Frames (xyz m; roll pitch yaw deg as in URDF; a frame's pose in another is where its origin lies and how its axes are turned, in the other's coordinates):
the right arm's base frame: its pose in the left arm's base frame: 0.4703 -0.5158 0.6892 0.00 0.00 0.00
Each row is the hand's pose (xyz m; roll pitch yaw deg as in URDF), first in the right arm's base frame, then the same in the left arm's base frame.
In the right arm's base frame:
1: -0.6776 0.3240 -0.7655 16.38 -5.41 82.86
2: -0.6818 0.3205 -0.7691 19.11 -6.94 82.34
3: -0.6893 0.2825 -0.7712 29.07 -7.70 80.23
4: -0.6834 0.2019 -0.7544 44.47 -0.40 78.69
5: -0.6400 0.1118 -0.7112 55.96 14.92 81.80
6: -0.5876 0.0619 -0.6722 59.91 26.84 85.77
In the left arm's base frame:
1: -0.2073 -0.1918 -0.0763 16.38 -5.41 82.86
2: -0.2115 -0.1953 -0.0799 19.11 -6.94 82.34
3: -0.2190 -0.2333 -0.0820 29.07 -7.70 80.23
4: -0.2131 -0.3139 -0.0652 44.47 -0.40 78.69
5: -0.1697 -0.4040 -0.0220 55.96 14.92 81.80
6: -0.1173 -0.4539 0.0170 59.91 26.84 85.77

